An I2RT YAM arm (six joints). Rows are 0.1 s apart.
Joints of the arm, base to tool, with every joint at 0 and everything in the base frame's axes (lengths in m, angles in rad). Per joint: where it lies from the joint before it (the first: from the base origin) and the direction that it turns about. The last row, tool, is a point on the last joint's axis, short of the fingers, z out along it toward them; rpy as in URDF.
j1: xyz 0 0 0.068 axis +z
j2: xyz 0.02 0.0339 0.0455 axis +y
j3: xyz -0.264 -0.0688 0 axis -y
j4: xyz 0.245 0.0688 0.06 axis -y
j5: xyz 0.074 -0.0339 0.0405 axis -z
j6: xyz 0.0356 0 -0.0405 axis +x
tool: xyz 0 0 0 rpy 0 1.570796 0
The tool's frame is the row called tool.
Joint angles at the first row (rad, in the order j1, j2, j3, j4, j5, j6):
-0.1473, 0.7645, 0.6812, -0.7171, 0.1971, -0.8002
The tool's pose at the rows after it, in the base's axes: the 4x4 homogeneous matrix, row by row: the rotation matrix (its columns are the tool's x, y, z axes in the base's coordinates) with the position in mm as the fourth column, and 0 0 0 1 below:
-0.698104 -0.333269 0.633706 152.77; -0.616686 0.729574 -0.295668 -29.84; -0.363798 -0.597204 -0.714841 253.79; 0 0 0 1
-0.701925 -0.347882 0.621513 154.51; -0.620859 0.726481 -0.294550 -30.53; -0.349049 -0.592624 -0.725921 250.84; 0 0 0 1
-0.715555 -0.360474 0.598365 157.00; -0.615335 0.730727 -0.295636 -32.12; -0.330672 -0.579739 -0.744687 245.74; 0 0 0 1
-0.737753 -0.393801 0.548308 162.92; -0.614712 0.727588 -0.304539 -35.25; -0.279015 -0.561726 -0.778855 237.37; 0 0 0 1
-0.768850 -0.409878 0.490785 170.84; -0.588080 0.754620 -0.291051 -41.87; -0.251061 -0.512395 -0.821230 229.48; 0 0 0 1
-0.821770 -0.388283 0.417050 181.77; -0.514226 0.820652 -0.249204 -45.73; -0.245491 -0.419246 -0.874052 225.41; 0 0 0 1
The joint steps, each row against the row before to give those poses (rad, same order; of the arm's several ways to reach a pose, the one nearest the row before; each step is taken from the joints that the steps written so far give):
0.0000, 0.0097, -0.0074, -0.0001, 0.0037, -0.0138
-0.0030, 0.0139, -0.0034, 0.0009, -0.0013, -0.0094
-0.0075, 0.0228, -0.0060, -0.0001, -0.0003, -0.0018
-0.0108, 0.0535, -0.0017, -0.0030, 0.0106, -0.0171
-0.0340, 0.0732, 0.0119, -0.0074, -0.0224, 0.0036
-0.0147, 0.0958, 0.0460, -0.0459, -0.0334, 0.0807

